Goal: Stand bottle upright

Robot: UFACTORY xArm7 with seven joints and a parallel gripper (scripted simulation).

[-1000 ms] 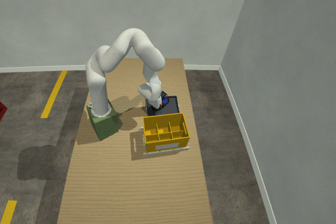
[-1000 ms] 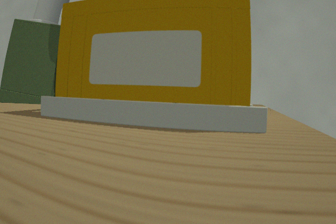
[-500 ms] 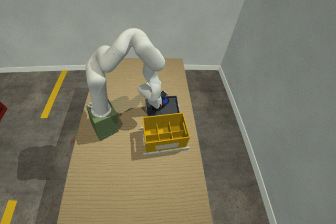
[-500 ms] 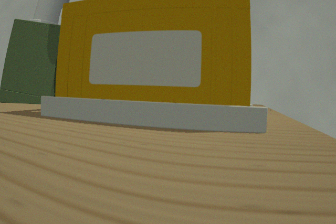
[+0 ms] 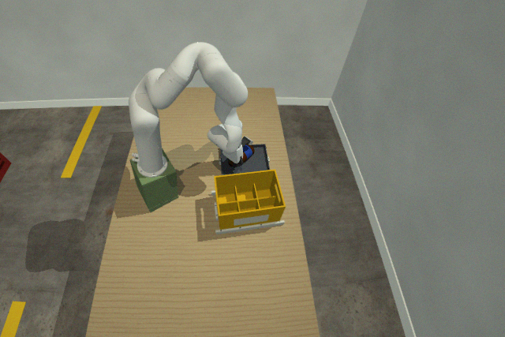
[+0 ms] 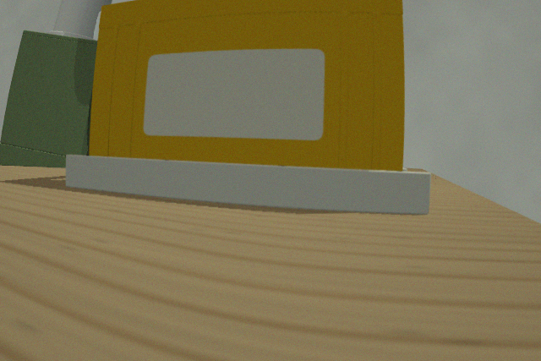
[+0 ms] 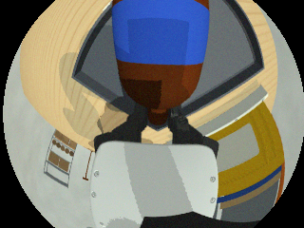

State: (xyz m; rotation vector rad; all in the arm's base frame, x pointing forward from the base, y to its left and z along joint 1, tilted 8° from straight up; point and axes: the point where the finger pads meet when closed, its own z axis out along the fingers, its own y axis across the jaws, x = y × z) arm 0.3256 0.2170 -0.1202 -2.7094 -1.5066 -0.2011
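Now: hand 50 mm to the right of the bottle and 30 mm short of it. The rest, counted from my hand: dark grey tray (50 mm to the left, 50 mm ahead, 30 mm below); then crate (220 mm to the right, 110 mm ahead, 40 mm above).
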